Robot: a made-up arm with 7 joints.
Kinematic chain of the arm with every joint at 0, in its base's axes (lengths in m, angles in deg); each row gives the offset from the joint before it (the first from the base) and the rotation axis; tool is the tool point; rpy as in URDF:
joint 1: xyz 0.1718 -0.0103 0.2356 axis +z
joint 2: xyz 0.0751 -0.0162 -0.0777 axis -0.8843 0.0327 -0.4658
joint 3: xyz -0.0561 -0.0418 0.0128 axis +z
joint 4: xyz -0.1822 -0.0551 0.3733 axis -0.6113 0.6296 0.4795
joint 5: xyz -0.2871 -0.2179 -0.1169 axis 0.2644 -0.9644 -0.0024
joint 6: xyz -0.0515 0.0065 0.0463 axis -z
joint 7: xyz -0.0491 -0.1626 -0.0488 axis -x
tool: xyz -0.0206 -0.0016 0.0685 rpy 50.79 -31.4 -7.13
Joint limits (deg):
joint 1: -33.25..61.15
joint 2: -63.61..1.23
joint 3: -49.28..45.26
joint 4: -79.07..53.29
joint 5: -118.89..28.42
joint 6: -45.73..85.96
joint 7: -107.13..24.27
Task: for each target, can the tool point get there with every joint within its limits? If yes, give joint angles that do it. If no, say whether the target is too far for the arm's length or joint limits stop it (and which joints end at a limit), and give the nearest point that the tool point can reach.
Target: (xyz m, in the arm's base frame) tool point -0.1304 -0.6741 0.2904
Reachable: yes | joints -8.67 -21.47 12.72 -13.34 -100.62 -2.89 -82.55
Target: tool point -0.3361 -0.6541 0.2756
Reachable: yes | joints -14.15 -25.70 5.68 -6.81 -51.04 2.48 -53.10
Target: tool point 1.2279 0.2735 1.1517
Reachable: no: too far | nearest point 0.8929 -0.1169 0.8130 | short by 0.616 m
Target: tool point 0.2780 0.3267 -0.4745
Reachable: no: joint limits stop it (at a limit: joint 1, joint 2, joint 3, joint 5) | nearest point 0.2393 0.2885 -0.0632 | short by 0.415 m
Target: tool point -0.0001 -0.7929 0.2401
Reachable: yes | joints 31.05 -20.30 10.74 -26.89 -42.55 45.58 -82.73
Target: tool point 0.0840 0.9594 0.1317
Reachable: no: joint limits stop it (at a limit: joint 1, joint 2, joint 3) | nearest point 0.0283 0.6355 0.2092 | short by 0.338 m
